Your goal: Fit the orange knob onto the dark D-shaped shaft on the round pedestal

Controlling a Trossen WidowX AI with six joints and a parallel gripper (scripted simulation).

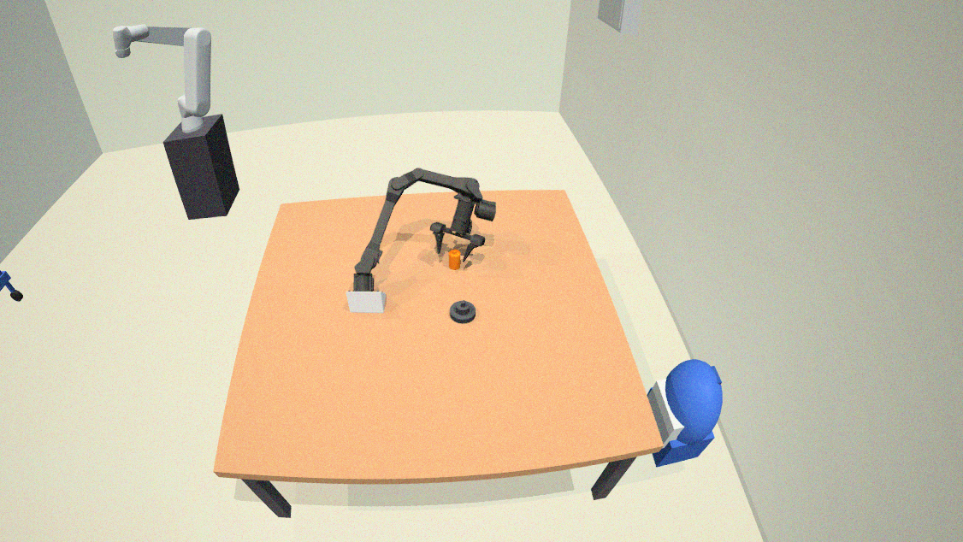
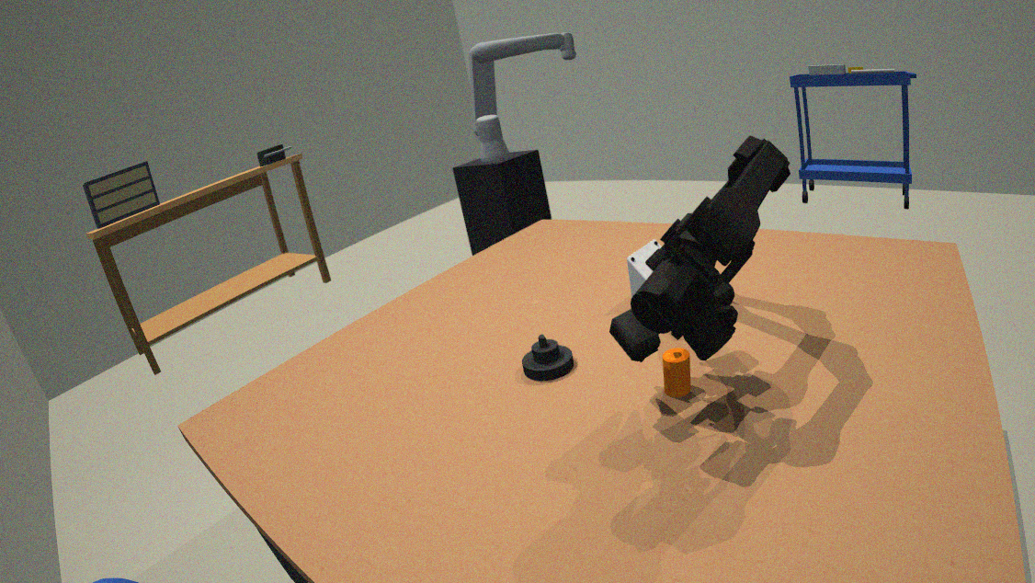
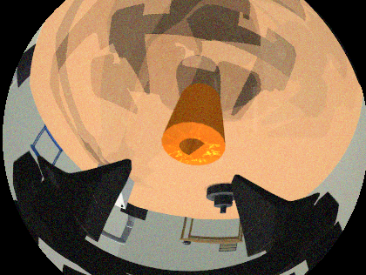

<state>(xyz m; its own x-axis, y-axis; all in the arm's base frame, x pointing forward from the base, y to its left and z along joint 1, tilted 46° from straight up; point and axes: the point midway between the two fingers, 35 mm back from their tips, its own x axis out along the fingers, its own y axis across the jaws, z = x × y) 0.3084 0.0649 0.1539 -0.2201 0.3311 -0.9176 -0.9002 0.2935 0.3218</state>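
Right now my gripper tip is 10 mm short of the orange knob, 30 mm to the right of it and 30 mm above it. From my gripper tip the other things lie so: dark round pedestal (20 mm ahead, 210 mm to the right, 30 mm below).
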